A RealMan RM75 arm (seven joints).
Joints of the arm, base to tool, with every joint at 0 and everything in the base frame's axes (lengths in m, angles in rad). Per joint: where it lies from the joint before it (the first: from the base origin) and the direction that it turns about. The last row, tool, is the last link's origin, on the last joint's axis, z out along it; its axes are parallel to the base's.
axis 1: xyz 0 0 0.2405 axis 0 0 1
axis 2: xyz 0 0 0 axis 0 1 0
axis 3: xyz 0 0 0.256 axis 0 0 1
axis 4: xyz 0 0 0 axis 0 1 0
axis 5: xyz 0 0 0.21 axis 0 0 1
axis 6: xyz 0 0 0 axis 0 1 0
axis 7: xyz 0 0 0.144 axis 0 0 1
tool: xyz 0 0 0
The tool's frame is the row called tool.
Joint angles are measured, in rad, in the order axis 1, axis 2, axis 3, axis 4, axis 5, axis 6, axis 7. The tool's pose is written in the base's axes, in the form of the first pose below.
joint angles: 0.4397, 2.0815, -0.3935, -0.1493, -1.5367, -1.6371, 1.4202
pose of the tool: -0.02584 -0.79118 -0.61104 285.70; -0.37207 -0.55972 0.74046 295.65; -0.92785 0.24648 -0.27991 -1.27; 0 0 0 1
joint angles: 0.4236, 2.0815, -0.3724, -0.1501, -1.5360, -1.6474, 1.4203
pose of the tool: -0.04332 -0.79784 -0.60131 290.48; -0.35354 -0.55069 0.75615 291.44; -0.93442 0.24534 -0.25821 2.21; 0 0 0 1
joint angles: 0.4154, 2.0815, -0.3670, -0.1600, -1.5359, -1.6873, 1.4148
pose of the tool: -0.03999 -0.77967 -0.62491 288.96; -0.33641 -0.57840 0.74316 287.28; -0.94087 0.23995 -0.23915 6.84; 0 0 0 1
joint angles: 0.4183, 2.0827, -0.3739, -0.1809, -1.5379, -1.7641, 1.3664
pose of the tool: 0.00929 -0.72643 -0.68717 279.69; -0.29333 -0.65895 0.69263 283.16; -0.95597 0.19513 -0.21920 13.01; 0 0 0 1
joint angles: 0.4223, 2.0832, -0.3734, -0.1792, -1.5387, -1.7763, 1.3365
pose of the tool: 0.02845 -0.71499 -0.69855 277.19; -0.27279 -0.67786 0.68271 283.03; -0.96165 0.17113 -0.21433 13.19; 0 0 0 1
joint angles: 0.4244, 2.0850, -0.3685, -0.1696, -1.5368, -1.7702, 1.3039
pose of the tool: 0.04055 -0.71883 -0.69400 276.98; -0.25232 -0.67943 0.68899 283.54; -0.96679 0.14717 -0.20893 11.49; 0 0 0 1
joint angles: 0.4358, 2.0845, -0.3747, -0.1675, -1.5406, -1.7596, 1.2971
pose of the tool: 0.05393 -0.71572 -0.69631 274.44; -0.25760 -0.68369 0.68280 286.94; -0.96475 0.14254 -0.22124 9.47; 0 0 0 1
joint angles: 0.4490, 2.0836, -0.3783, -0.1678, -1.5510, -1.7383, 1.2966
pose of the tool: 0.07009 -0.71817 -0.69233 272.58; -0.27042 -0.68173 0.67979 291.64; -0.96019 0.13957 -0.24198 6.87; 0 0 0 1
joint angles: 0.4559, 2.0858, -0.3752, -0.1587, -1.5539, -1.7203, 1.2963
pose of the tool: 0.06626 -0.72647 -0.68399 271.88; -0.27913 -0.67163 0.68630 293.99; -0.95796 0.14545 -0.24728 3.54; 0 0 0 1
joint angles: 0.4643, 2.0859, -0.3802, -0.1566, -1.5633, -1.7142, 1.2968
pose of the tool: 0.07534 -0.72208 -0.68770 269.53; -0.29182 -0.67543 0.67723 295.69; -0.95350 0.14966 -0.26161 1.00; 0 0 0 1
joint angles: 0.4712, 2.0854, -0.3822, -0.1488, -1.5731, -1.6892, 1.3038
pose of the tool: 0.07752 -0.73308 -0.67571 269.74; -0.31342 -0.66131 0.68149 298.16; -0.94644 0.15896 -0.28103 -3.04; 0 0 0 1
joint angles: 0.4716, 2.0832, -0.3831, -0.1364, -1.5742, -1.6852, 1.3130
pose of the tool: 0.06453 -0.73709 -0.67271 270.15; -0.32777 -0.65237 0.68336 297.56; -0.94255 0.17639 -0.28369 -4.78; 0 0 0 1
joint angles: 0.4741, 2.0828, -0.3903, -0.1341, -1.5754, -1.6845, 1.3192
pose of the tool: 0.06394 -0.73459 -0.67550 269.14; -0.33882 -0.65266 0.67767 297.61; -0.93867 0.18554 -0.29063 -6.10; 0 0 0 1
